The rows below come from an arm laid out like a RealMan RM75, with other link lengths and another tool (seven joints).
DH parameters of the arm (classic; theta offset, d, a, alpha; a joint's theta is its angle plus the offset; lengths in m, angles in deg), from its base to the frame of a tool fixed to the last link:
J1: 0 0.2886 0 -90
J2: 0 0 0 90
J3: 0 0.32 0 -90
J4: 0 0 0 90
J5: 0 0.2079 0 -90
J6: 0 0 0 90
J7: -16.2 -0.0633 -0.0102 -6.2
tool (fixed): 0 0.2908 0 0
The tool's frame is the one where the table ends.
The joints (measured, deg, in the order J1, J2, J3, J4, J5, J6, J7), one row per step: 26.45, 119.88, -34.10, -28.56, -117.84, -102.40, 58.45; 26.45, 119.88, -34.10, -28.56, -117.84, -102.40, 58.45; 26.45, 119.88, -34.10, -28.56, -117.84, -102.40, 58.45; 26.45, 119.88, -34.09, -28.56, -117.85, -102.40, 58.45; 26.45, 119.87, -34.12, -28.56, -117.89, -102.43, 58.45; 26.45, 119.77, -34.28, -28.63, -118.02, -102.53, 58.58; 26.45, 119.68, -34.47, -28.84, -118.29, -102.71, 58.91; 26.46, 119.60, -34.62, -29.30, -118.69, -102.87, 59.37; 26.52, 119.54, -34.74, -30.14, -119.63, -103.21, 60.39; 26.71, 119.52, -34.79, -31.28, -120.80, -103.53, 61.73; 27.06, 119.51, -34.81, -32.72, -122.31, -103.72, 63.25; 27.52, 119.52, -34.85, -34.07, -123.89, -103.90, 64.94
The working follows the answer.
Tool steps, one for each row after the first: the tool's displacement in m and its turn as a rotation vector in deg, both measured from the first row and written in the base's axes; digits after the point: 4 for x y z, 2 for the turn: 0.0000, 0.0000, 0.0000, 0.00, 0.00, 0.00; 0.0000, 0.0000, 0.0000, 0.00, 0.00, 0.00; 0.0000, 0.0000, 0.0000, 0.00, 0.00, 0.00; 0.0001, -0.0002, 0.0000, -0.06, -0.03, 0.03; 0.0007, -0.0008, 0.0004, -0.32, -0.22, 0.11; 0.0014, -0.0018, 0.0009, -0.78, -0.50, 0.16; 0.0025, -0.0023, 0.0016, -1.22, -0.99, 0.22; 0.0042, -0.0034, 0.0025, -2.21, -1.84, 0.16; 0.0056, -0.0037, 0.0036, -3.29, -2.96, 0.06; 0.0076, -0.0027, 0.0046, -4.38, -4.56, -0.02; 0.0091, -0.0016, 0.0054, -5.63, -6.17, -0.22
Tool pose at each row, in the base's axes (x y z in m, rotation vector in deg; rounded; the steps above come from the unrounded poses): 0.2634, 0.2756, -0.0712, -165.24, -5.55, 51.84; 0.2634, 0.2756, -0.0712, -165.24, -5.55, 51.84; 0.2634, 0.2756, -0.0712, -165.24, -5.55, 51.84; 0.2635, 0.2756, -0.0712, -165.24, -5.54, 51.83; 0.2635, 0.2754, -0.0712, -165.32, -5.57, 51.82; 0.2642, 0.2748, -0.0708, -165.67, -5.59, 51.64; 0.2649, 0.2738, -0.0704, -166.24, -5.49, 51.38; 0.2660, 0.2734, -0.0696, -166.88, -5.43, 50.81; 0.2676, 0.2722, -0.0687, -168.18, -5.01, 49.87; 0.2691, 0.2719, -0.0676, -169.66, -4.48, 48.53; 0.2711, 0.2729, -0.0666, -171.36, -4.03, 46.46; 0.2725, 0.2740, -0.0658, -173.16, -3.32, 44.36

